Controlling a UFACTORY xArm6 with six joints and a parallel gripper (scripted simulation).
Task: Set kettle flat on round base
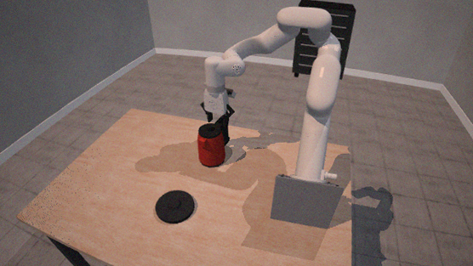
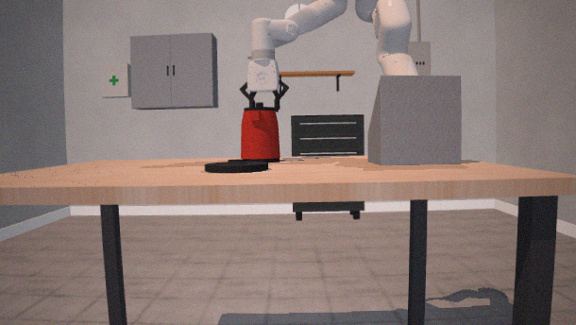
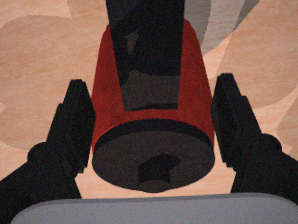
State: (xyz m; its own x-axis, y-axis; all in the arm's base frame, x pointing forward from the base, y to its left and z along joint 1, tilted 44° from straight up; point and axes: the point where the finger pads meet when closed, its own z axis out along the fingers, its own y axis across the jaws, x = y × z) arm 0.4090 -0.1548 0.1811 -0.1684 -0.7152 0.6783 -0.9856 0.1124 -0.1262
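The red kettle lies 8 cm below my hand, 3 cm to the left of it and 1 cm ahead of it. Round my hand: black round base (37 cm to the left, 16 cm below, 5 cm ahead).
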